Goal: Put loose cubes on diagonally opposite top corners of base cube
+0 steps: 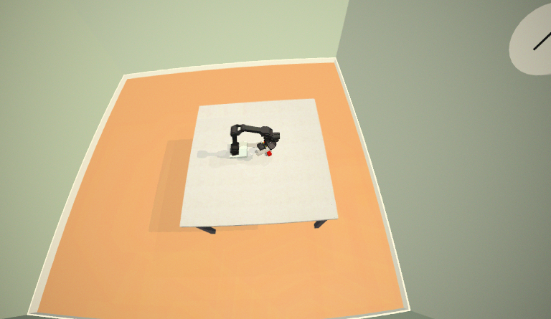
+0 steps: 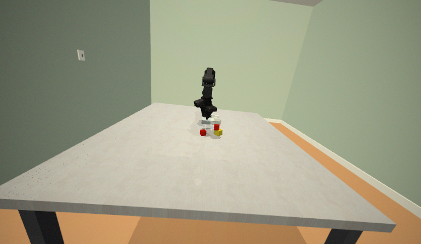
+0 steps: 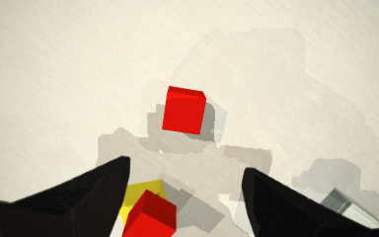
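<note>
Now: the yellow base cube 11 cm to the left of my gripper tip and 10 cm below it.
</note>
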